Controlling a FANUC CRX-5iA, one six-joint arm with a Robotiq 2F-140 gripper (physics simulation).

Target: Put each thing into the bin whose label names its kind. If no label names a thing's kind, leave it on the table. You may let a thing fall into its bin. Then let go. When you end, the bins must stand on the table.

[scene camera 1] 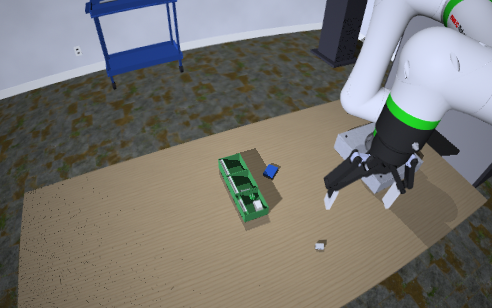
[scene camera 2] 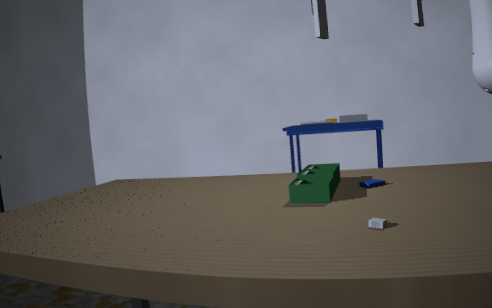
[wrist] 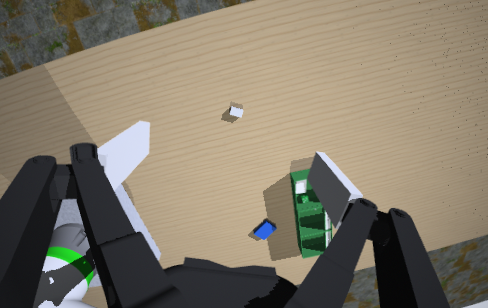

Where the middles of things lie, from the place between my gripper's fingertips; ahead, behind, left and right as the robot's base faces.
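My hand is 26 cm above the green three-compartment bin unit (scene camera 1: pixel 235 172), and it is also 35 cm to the left of it and 11 cm short of it.
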